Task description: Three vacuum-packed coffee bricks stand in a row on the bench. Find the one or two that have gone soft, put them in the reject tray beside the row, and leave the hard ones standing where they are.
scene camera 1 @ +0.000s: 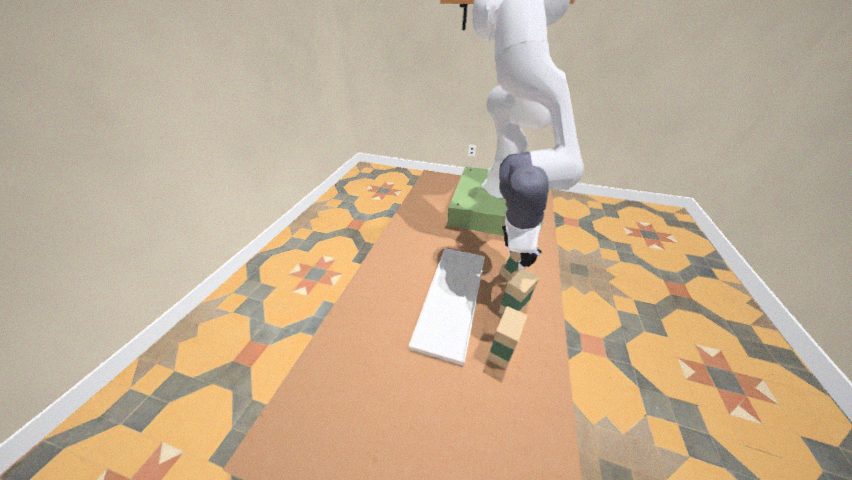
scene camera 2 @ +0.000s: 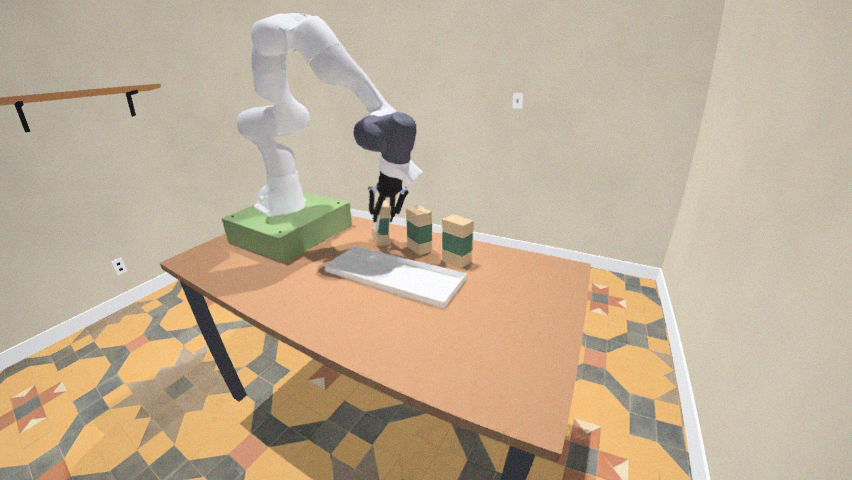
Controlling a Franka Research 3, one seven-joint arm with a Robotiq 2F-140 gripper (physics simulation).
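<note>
Three tan coffee bricks with dark green bands stand upright in a row on the bench (scene camera 1: 381, 381) (scene camera 2: 488, 333). My gripper (scene camera 1: 518, 259) (scene camera 2: 385, 218) points down and is shut on the brick nearest the robot base (scene camera 1: 509, 267) (scene camera 2: 382, 227), gripping its upper part. That brick looks narrower between the fingers than the other two. Its base appears to be on the bench. The middle brick (scene camera 1: 518, 290) (scene camera 2: 419, 231) and the far brick (scene camera 1: 507, 335) (scene camera 2: 457, 241) stand apart from the fingers. The white reject tray (scene camera 1: 444, 321) (scene camera 2: 417, 284) lies beside the row and holds no brick.
The arm stands on a green base block (scene camera 1: 473, 217) (scene camera 2: 256, 238) at one end of the bench. The tray has a low raised rim. In scene camera 1 the arm's wrist and the gripper partly hide the held brick.
</note>
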